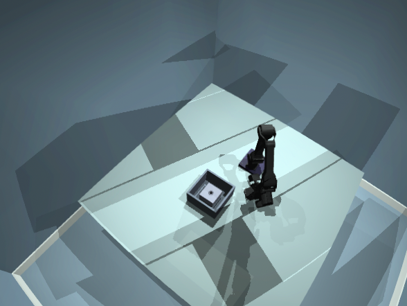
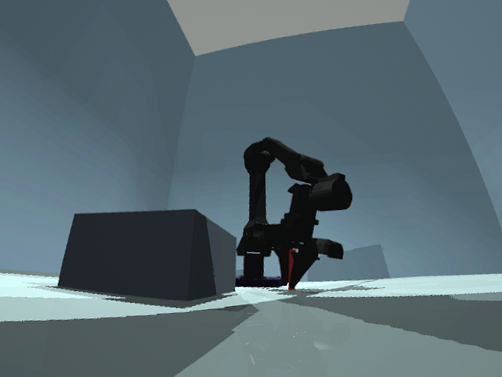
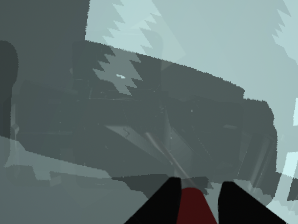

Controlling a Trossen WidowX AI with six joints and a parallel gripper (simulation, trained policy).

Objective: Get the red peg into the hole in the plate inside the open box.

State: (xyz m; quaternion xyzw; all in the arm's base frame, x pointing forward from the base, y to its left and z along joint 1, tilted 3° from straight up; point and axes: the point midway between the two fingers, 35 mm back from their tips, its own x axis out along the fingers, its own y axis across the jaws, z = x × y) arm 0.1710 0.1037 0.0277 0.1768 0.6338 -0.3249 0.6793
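My gripper tip is now 15 cm short of the plate, 19 cm to the left of it and 4 cm below it. The rest, counted from my gripper tip: red peg (1 cm to the left, 3 cm above); dark box (15 cm ahead, 19 cm to the right, 2 cm above).
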